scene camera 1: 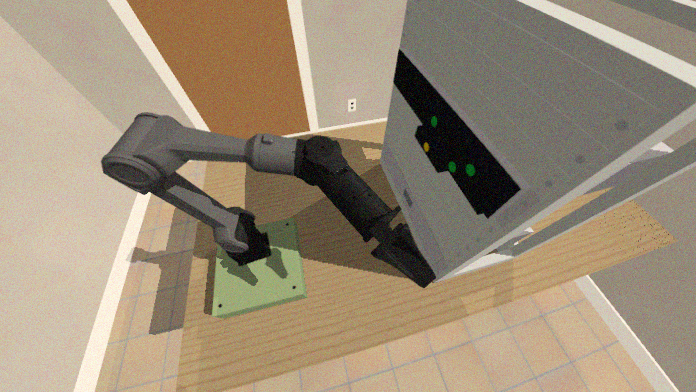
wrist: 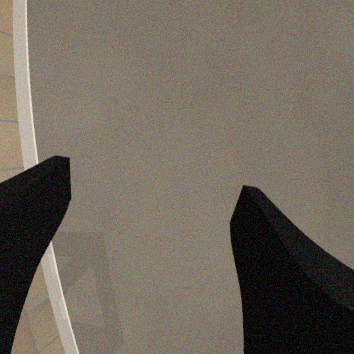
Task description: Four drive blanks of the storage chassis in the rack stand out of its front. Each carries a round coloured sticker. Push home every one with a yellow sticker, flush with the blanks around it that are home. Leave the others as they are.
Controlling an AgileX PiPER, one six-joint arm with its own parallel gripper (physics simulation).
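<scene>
The storage chassis (scene camera 1: 492,192) shows as a black front set in the grey rack in the scene view. A blank with a yellow sticker (scene camera 1: 426,147) is on its lower left edge, where the dark outline juts out. Blanks with green stickers show above it (scene camera 1: 434,121) and to its right (scene camera 1: 452,166) (scene camera 1: 470,170). How far each blank stands out is hard to tell in the black. My gripper (scene camera 1: 428,278) (wrist: 153,191) is open and empty, its fingers wide apart, at the rack's lower front corner in the scene view, well below the stickers. The wrist view does not show the chassis.
The grey rack (scene camera 1: 530,85) fills the right side of the scene view. The arm stands on a green base plate (scene camera 1: 260,295) on a wooden floor area. A brown door (scene camera 1: 225,60) and a wall socket (scene camera 1: 352,105) are behind. The wrist view shows a wall (wrist: 165,90) with a white skirting (wrist: 22,90).
</scene>
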